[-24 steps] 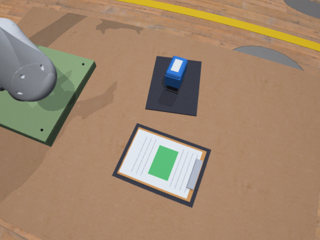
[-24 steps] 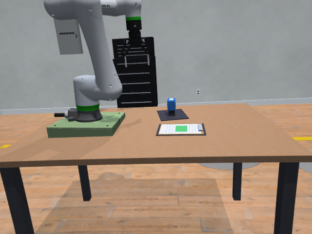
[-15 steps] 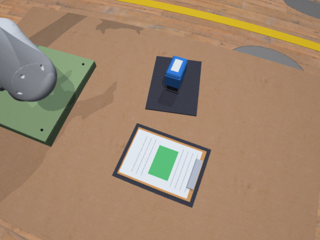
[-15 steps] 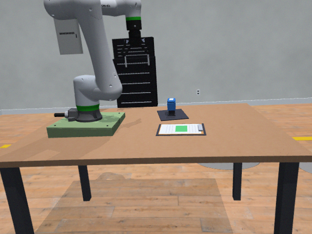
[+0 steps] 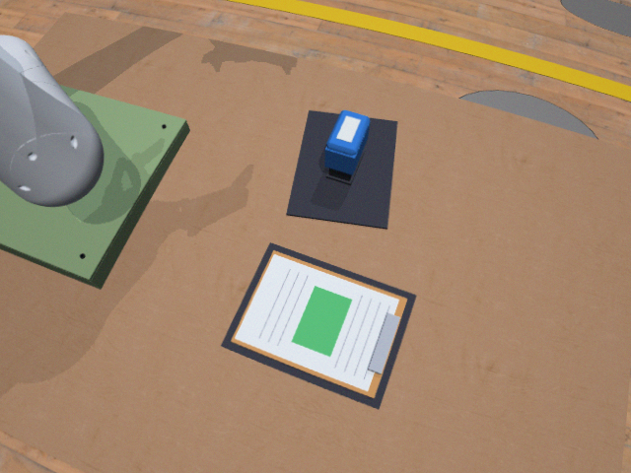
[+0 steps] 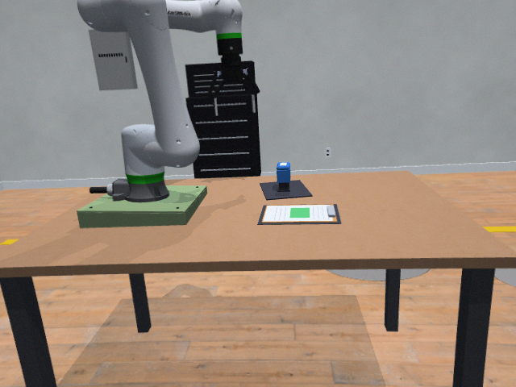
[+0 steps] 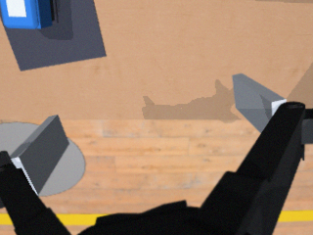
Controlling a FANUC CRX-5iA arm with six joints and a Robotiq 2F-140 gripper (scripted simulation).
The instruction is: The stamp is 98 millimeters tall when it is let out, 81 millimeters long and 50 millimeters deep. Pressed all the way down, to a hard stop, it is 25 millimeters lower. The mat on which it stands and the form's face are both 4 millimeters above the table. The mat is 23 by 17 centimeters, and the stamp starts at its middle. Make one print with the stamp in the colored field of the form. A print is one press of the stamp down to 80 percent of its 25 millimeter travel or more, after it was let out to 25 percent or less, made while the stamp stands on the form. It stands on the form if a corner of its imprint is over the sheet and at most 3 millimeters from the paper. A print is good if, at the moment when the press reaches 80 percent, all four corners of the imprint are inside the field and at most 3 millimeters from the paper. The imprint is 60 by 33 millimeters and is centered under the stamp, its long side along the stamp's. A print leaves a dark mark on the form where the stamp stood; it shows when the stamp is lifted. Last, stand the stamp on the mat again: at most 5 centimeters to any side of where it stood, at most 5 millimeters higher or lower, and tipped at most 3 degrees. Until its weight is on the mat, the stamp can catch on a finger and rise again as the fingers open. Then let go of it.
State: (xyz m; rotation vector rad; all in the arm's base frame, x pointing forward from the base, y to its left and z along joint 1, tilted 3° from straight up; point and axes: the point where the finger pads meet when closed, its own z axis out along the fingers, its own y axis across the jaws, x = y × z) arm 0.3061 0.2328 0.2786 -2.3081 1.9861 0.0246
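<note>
Right now my hand is 170 mm short of the stamp, 100 mm to the left of it and 250 mm above it. From my hand the other things lie so: form (210 mm ahead, 390 mm to the right, 300 mm below); then dark mat (170 mm ahead, 100 mm to the right, 300 mm below).
</note>
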